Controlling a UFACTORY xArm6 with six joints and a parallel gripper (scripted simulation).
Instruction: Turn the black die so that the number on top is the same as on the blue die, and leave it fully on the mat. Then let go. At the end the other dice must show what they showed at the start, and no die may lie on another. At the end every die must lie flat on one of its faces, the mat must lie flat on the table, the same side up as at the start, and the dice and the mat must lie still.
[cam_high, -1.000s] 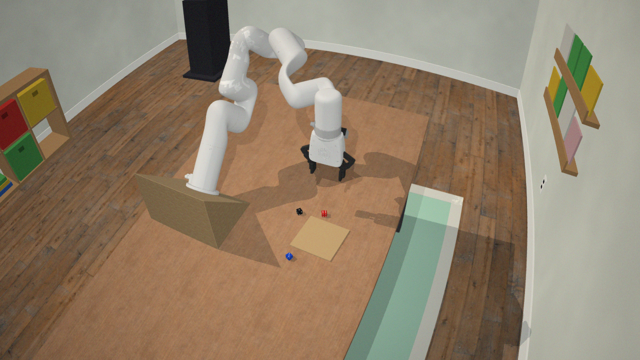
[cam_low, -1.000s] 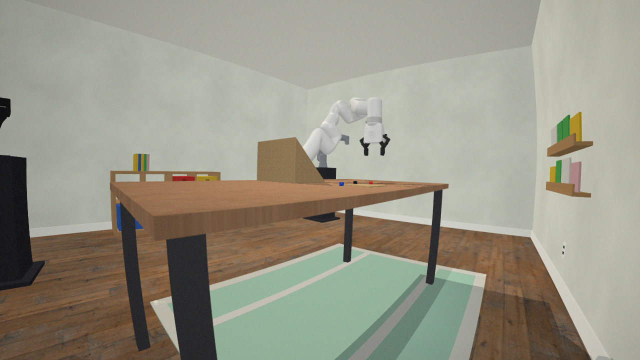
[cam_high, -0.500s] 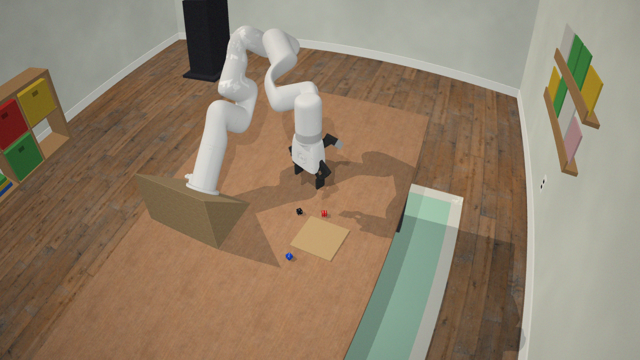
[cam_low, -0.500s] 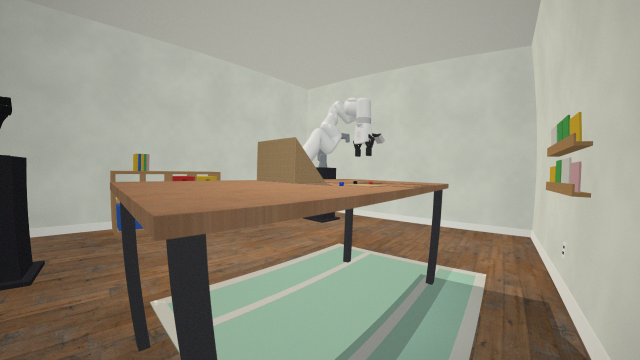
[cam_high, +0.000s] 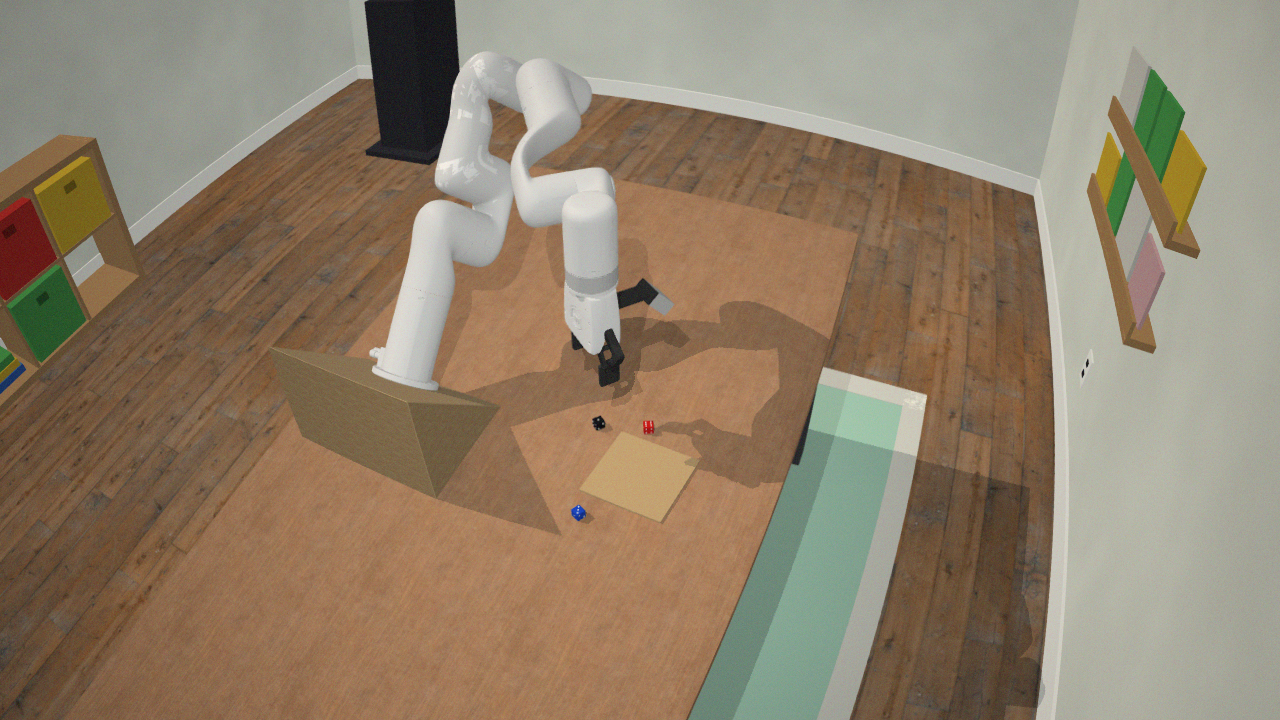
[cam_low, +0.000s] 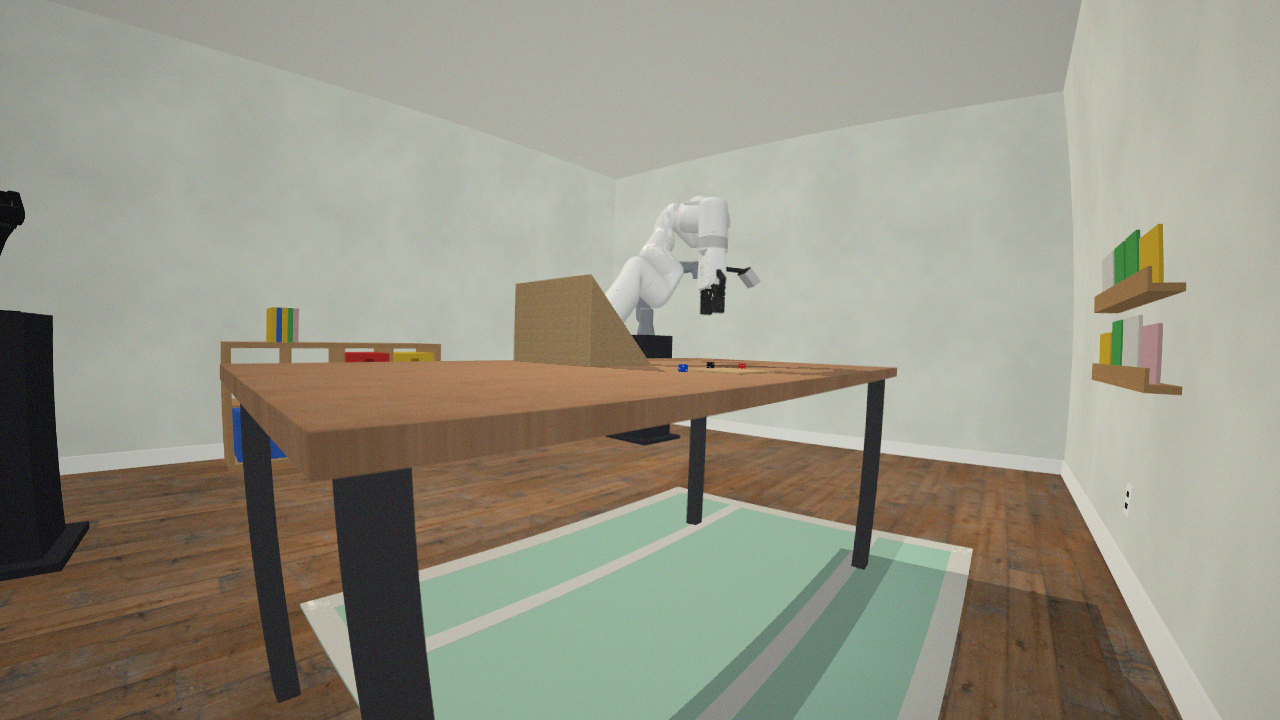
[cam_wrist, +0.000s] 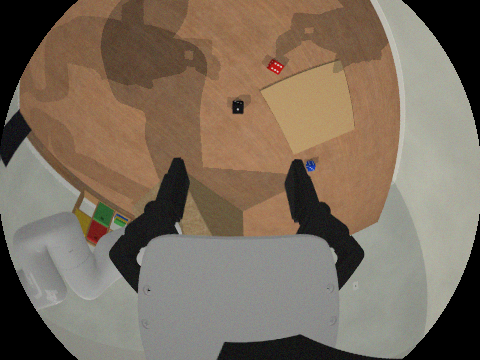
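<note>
My hand is 140 mm above the black die. Also, from my hand: blue die: 60 mm ahead, 180 mm to the right, 140 mm below; tan mat: 110 mm ahead, 70 mm to the right, 150 mm below; red die: 80 mm ahead, 30 mm to the left, 140 mm below.
</note>
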